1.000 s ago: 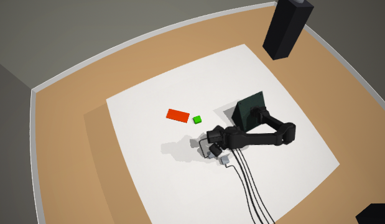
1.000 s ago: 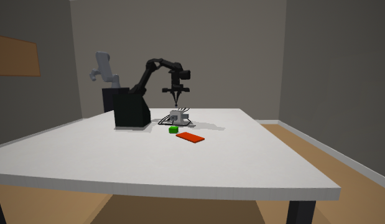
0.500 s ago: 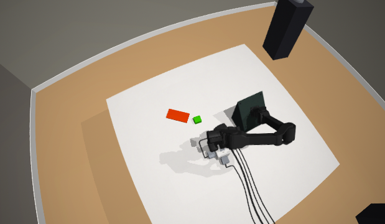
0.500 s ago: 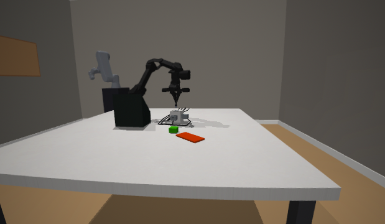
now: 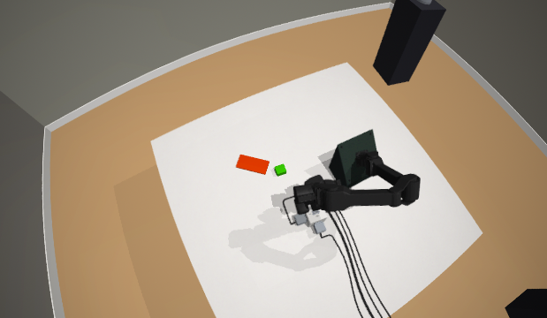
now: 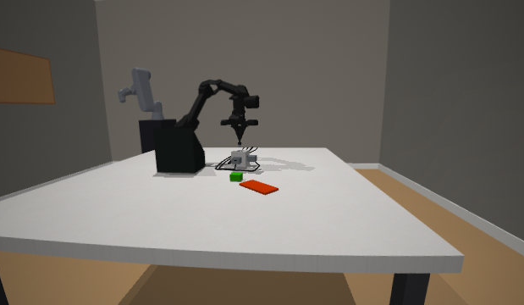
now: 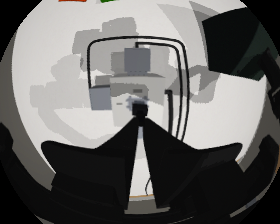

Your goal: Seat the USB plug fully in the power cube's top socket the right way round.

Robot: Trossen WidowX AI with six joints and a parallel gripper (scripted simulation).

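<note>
My gripper tip is 20 mm above the dark USB plug. The rest, counted from my gripper tip: green block 60 mm ahead, 250 mm to the right, 120 mm below; then orange-red slab 180 mm ahead, 320 mm to the right, 130 mm below.
</note>
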